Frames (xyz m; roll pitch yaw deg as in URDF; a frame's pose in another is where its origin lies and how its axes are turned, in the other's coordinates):
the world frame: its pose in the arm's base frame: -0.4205 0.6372 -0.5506 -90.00 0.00 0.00
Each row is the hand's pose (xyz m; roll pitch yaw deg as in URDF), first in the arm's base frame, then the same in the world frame.
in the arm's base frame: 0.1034 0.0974 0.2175 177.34 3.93 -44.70
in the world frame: 0.5239 -0.7681 -0.5398 -88.78 44.57 5.52
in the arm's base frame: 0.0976 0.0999 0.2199 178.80 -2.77 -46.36
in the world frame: 0.5181 -0.7705 -0.5373 -94.10 46.29 -4.01
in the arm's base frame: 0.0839 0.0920 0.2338 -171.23 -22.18 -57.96
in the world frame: 0.5044 -0.7844 -0.5452 -112.33 51.72 -37.54
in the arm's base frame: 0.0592 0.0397 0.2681 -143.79 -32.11 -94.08
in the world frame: 0.4797 -0.8187 -0.5975 -151.43 57.66 -96.47
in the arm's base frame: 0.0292 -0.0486 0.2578 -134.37 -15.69 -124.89
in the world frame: 0.4497 -0.8084 -0.6858 156.83 52.16 -153.85
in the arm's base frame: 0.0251 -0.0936 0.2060 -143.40 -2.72 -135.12
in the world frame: 0.4456 -0.7566 -0.7308 129.31 44.82 -176.16
